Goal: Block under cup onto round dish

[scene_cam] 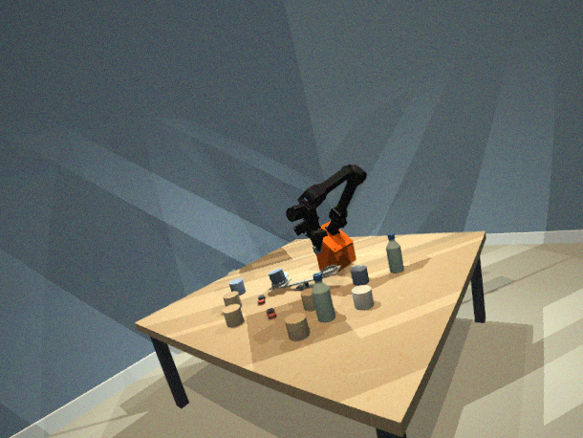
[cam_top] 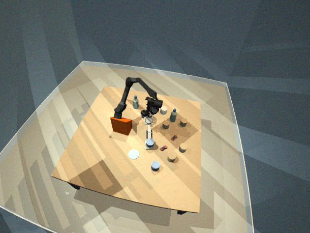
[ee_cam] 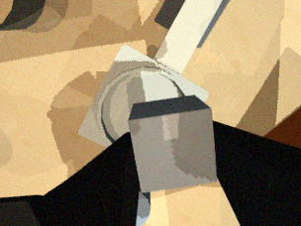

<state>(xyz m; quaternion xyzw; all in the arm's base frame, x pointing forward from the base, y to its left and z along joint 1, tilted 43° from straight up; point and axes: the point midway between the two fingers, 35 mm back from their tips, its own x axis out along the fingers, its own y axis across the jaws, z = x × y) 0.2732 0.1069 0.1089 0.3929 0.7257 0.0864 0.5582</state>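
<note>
Now: the pale round dish 350 mm to the right of my gripper tip, 170 mm below it and 20 mm behind it. Also, from my gripper tip: grey block right at my gripper tip; pale cylinder 250 mm to the left, 140 mm below, 60 mm ahead; pale beam 130 mm below, 90 mm to the right, 40 mm ahead.
</note>
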